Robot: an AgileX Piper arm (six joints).
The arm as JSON. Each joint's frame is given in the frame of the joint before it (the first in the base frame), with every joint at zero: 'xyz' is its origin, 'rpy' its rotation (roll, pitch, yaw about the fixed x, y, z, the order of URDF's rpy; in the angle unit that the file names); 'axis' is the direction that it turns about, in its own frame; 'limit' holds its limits. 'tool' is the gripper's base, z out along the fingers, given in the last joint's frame.
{
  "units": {
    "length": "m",
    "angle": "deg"
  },
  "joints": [
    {
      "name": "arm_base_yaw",
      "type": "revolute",
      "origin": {
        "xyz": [
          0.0,
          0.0,
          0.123
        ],
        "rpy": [
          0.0,
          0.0,
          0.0
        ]
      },
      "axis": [
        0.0,
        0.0,
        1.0
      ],
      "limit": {
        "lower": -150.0,
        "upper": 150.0
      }
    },
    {
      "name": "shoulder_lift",
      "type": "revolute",
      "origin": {
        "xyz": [
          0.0,
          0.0,
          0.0
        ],
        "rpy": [
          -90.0,
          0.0,
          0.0
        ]
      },
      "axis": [
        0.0,
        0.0,
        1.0
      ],
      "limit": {
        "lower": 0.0,
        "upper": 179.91
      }
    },
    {
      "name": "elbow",
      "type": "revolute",
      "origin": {
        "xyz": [
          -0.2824,
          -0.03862,
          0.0
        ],
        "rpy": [
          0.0,
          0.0,
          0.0
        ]
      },
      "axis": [
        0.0,
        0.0,
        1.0
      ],
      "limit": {
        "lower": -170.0,
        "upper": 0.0
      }
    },
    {
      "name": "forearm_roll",
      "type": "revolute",
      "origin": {
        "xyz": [
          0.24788,
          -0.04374,
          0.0
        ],
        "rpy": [
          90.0,
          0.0,
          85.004
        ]
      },
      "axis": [
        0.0,
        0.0,
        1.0
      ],
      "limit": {
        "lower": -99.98,
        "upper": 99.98
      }
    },
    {
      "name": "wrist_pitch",
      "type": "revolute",
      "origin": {
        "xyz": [
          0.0,
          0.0,
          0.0
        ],
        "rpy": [
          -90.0,
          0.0,
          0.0
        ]
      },
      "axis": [
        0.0,
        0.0,
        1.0
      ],
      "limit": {
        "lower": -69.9,
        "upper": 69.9
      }
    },
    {
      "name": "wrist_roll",
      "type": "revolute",
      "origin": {
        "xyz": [
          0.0,
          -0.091,
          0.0
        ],
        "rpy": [
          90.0,
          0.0,
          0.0
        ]
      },
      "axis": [
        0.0,
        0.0,
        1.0
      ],
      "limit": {
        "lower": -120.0,
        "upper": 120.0
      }
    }
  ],
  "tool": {
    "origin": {
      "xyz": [
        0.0,
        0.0,
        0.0
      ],
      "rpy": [
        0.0,
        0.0,
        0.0
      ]
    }
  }
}
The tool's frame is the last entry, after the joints.
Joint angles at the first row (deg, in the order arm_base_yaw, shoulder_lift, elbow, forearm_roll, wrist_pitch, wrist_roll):
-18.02, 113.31, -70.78, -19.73, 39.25, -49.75
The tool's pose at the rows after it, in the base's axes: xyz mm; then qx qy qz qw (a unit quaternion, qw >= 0):
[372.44 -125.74 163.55 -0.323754 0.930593 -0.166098 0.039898]
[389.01 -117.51 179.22 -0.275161 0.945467 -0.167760 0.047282]
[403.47 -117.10 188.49 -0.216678 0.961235 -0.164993 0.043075]
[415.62 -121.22 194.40 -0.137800 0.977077 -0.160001 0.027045]
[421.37 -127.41 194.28 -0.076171 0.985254 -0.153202 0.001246]
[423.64 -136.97 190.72 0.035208 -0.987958 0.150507 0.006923]
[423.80 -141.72 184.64 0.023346 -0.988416 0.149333 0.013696]
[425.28 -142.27 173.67 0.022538 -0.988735 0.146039 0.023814]
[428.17 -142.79 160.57 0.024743 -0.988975 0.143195 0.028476]
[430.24 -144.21 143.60 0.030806 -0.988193 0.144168 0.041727]
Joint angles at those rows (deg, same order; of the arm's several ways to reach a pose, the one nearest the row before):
-15.69, 113.31, -75.40, -18.88, 43.70, -41.87
-13.73, 114.48, -81.23, -18.63, 48.62, -35.41
-13.00, 116.88, -87.56, -18.43, 54.12, -29.06
-12.94, 120.06, -94.51, -18.38, 60.98, -21.21
-13.42, 122.91, -99.56, -18.19, 67.02, -15.78
-14.53, 124.68, -101.90, -18.05, 68.90, -12.56
-15.09, 125.66, -102.23, -18.14, 69.11, -11.65
-15.12, 127.06, -102.23, -18.13, 68.98, -11.36
-15.12, 128.73, -102.23, -18.08, 67.93, -11.23
-15.12, 130.92, -102.23, -18.78, 67.22, -11.23

